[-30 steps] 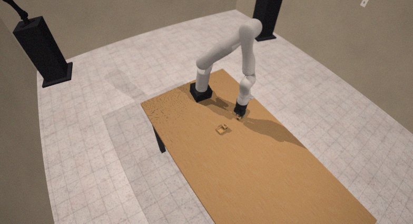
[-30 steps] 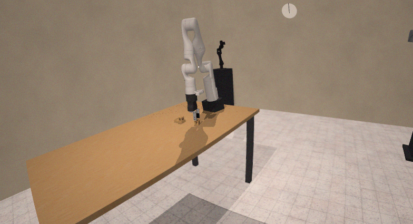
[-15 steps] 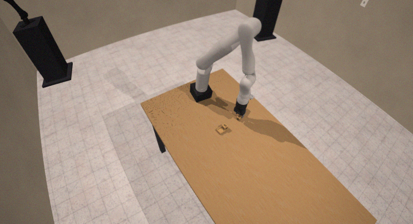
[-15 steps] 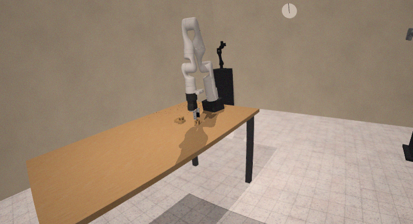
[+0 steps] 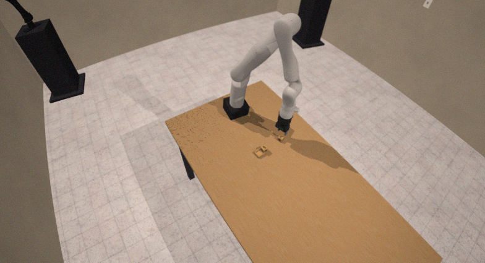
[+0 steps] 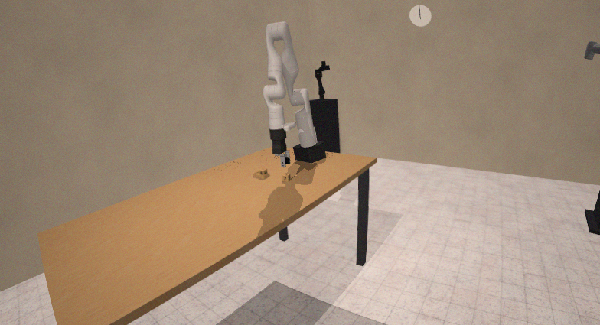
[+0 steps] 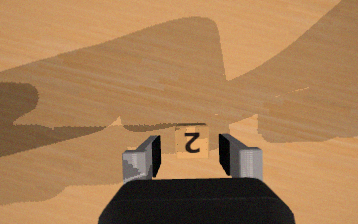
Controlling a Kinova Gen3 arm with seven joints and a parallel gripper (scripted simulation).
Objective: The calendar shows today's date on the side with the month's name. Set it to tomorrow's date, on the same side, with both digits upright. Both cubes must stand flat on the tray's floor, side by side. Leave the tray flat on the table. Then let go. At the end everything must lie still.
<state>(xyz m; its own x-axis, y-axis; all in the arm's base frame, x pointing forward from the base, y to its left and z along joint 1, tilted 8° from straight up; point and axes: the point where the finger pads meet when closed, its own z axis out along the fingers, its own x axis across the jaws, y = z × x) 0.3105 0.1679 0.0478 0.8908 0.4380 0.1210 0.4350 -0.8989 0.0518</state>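
The wooden date cube lies 80 mm below my hand. Also, from my hand: wooden tray 40 mm ahead, 160 mm to the right, 80 mm below.
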